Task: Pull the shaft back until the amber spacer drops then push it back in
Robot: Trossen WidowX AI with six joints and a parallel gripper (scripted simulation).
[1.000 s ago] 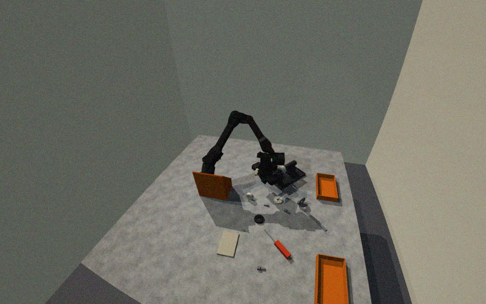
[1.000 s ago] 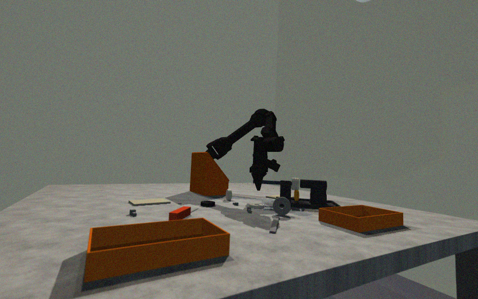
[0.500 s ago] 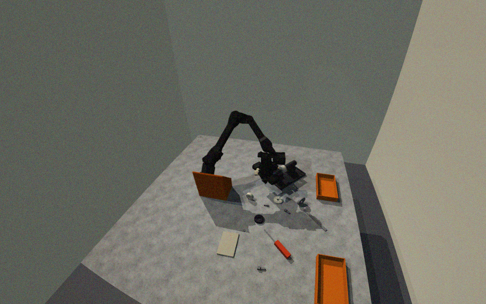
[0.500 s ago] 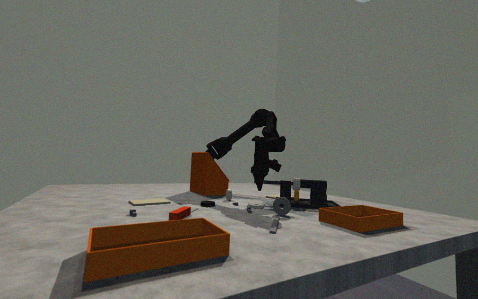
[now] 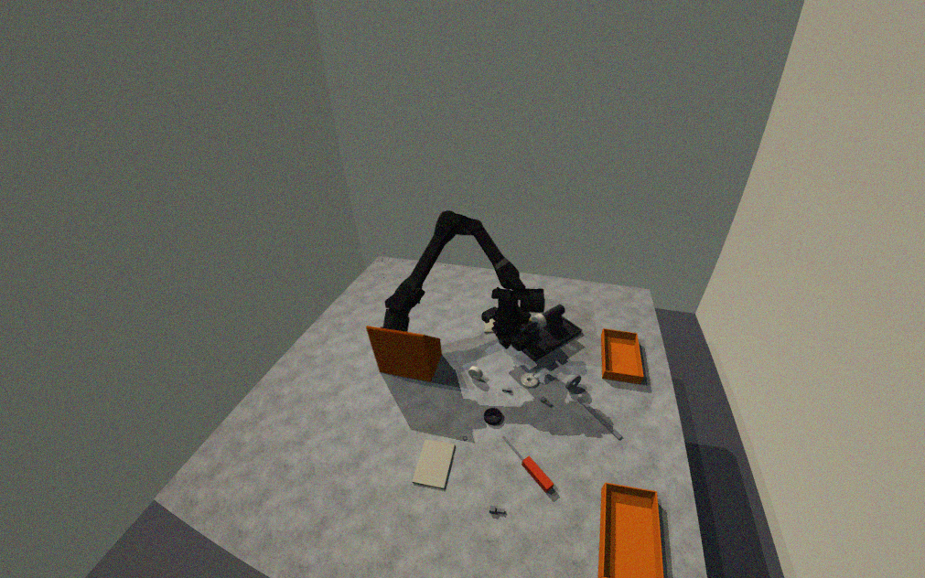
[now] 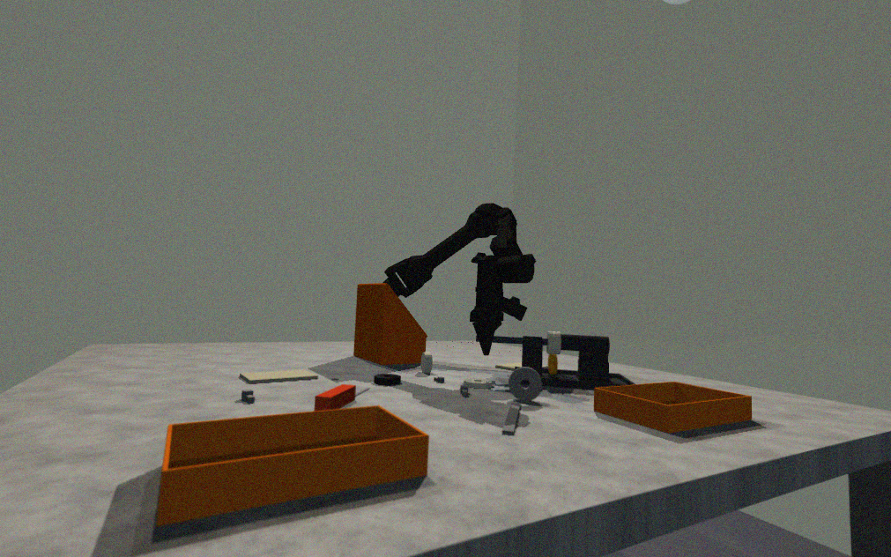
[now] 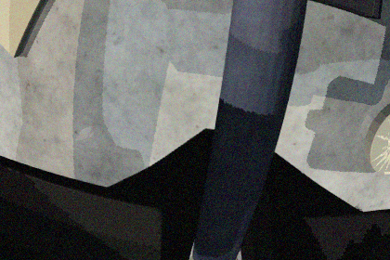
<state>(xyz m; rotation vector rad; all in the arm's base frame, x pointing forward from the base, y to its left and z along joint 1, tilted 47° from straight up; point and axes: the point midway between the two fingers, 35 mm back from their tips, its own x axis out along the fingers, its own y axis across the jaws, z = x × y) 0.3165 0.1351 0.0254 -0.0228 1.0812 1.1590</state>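
Right now the dark shaft is 5 cm to the left of my gripper tip, 4 cm ahead of it and 4 cm above it. Round my gripper tip: amber spacer 14 cm to the left, 6 cm ahead, 1 cm below; then white spacer 10 cm to the left, 9 cm ahead, 3 cm above; then white ring 9 cm to the right, 9 cm ahead, 4 cm below.
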